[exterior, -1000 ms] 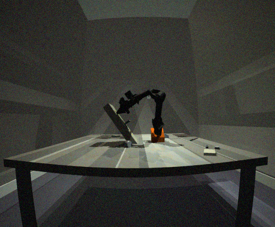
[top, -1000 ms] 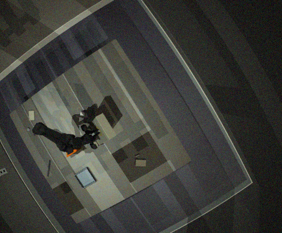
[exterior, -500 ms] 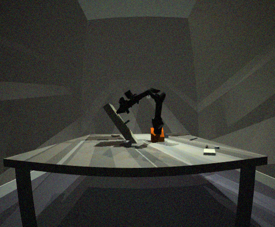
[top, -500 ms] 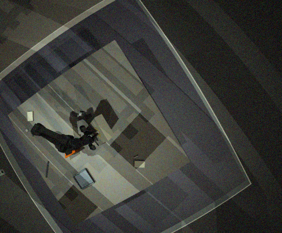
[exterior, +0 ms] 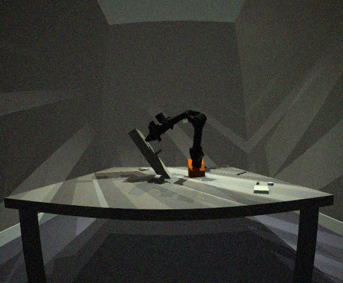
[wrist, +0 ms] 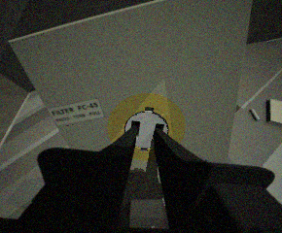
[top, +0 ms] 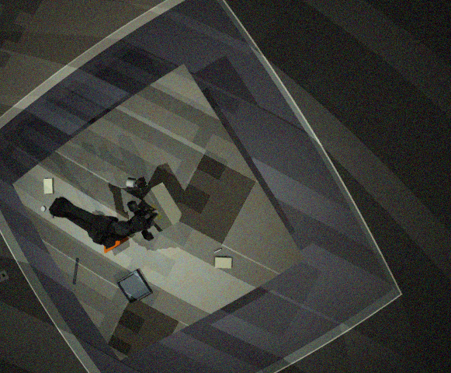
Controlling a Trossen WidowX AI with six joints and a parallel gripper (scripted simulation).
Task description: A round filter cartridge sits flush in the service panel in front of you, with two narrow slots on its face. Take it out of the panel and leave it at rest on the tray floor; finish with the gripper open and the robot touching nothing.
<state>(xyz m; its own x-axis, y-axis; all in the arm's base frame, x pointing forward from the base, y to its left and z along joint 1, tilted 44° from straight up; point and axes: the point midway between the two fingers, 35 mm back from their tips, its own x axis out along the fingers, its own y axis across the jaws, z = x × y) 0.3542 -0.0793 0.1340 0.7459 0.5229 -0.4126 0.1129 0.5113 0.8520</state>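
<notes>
Now: the round filter cartridge 1 cm below my gripper tip and 1 cm ahead of it. Also, from my gripper tip: service panel: 8 cm below, 3 cm behind; tray: 40 cm behind, 33 cm to the right, 25 cm below.
</notes>
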